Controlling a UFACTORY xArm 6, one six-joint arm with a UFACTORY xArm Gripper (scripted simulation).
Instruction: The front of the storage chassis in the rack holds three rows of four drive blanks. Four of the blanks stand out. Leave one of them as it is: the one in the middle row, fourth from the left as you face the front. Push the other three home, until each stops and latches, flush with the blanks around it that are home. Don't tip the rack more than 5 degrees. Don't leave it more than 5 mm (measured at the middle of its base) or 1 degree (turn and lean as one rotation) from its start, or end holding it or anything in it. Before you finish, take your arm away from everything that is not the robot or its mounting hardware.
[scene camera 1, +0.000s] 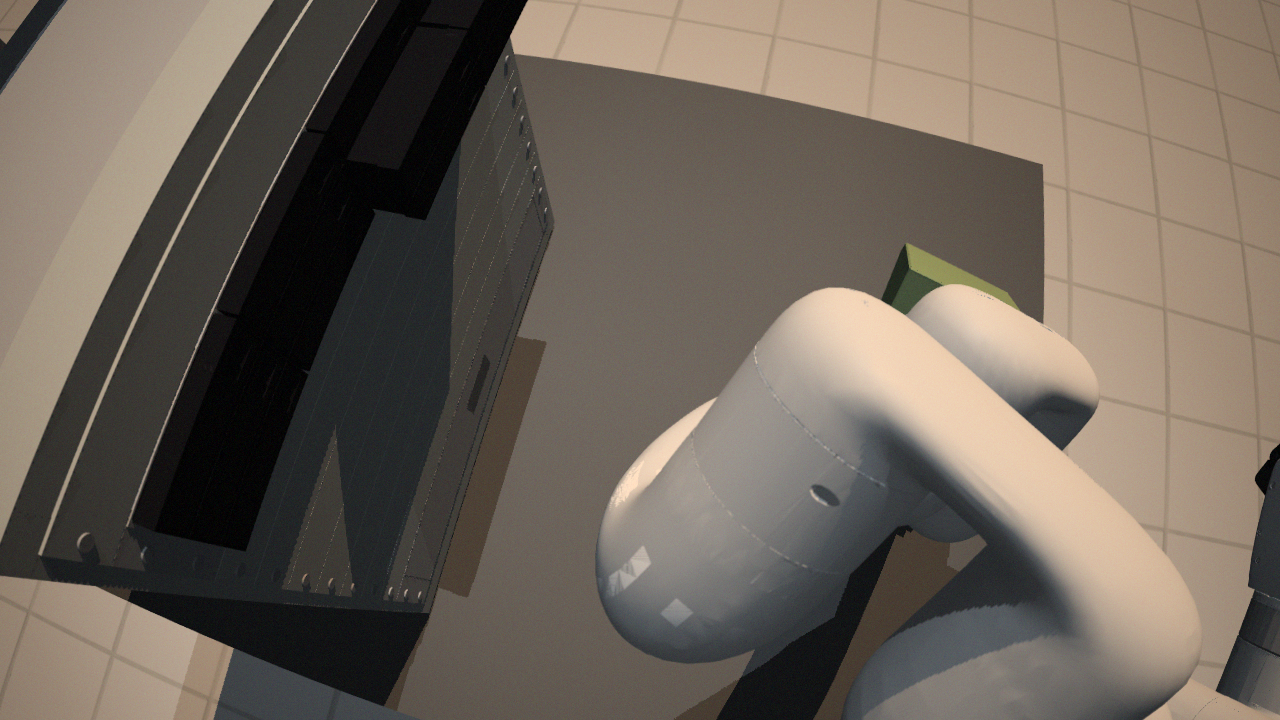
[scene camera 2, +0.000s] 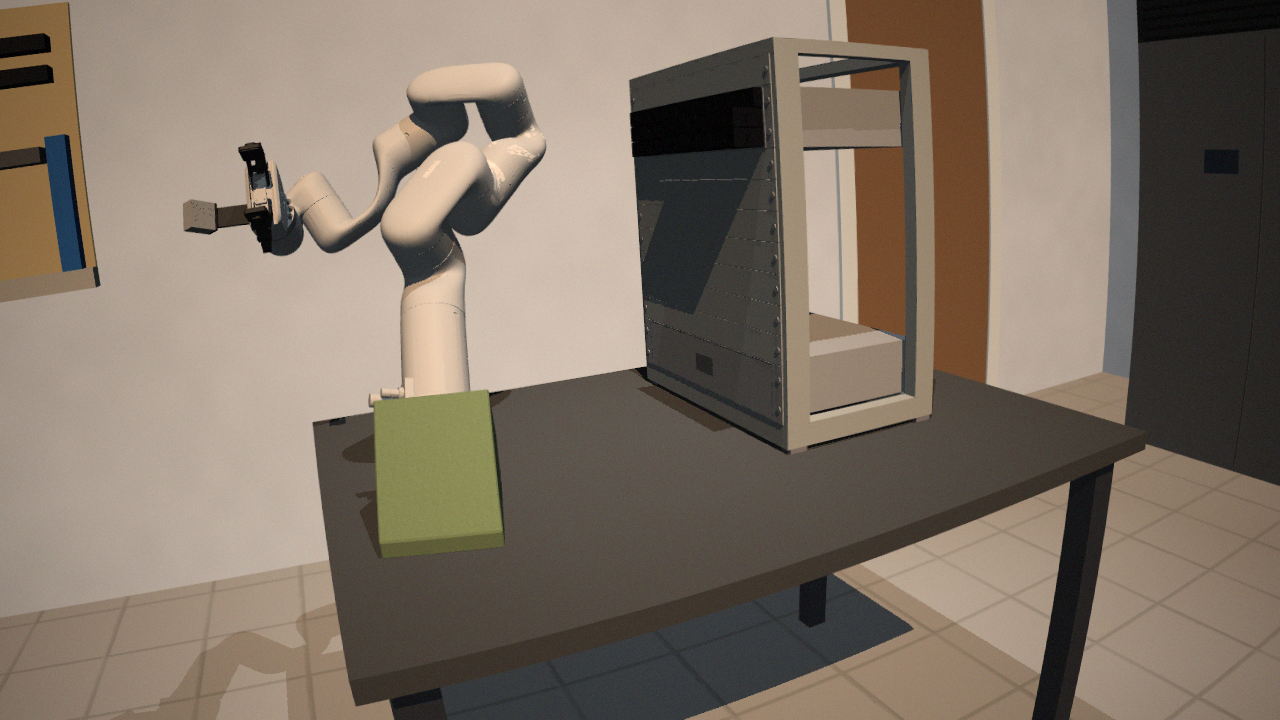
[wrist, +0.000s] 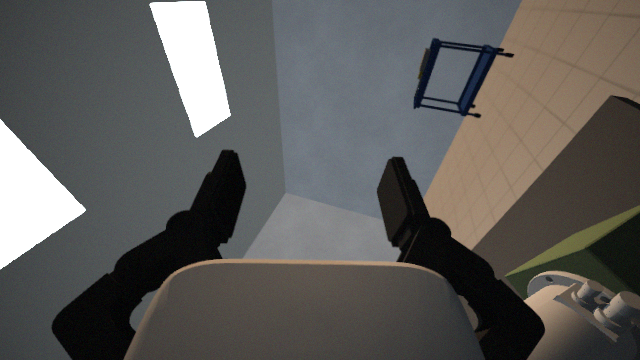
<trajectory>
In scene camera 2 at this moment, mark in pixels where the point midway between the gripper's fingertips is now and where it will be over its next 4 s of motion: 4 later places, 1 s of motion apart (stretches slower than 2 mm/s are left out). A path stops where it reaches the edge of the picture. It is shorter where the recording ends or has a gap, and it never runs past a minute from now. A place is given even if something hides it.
The gripper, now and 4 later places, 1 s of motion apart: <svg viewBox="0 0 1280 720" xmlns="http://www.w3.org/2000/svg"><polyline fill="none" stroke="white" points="251,178 359,114 503,108 570,133 589,134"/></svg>
</trajectory>
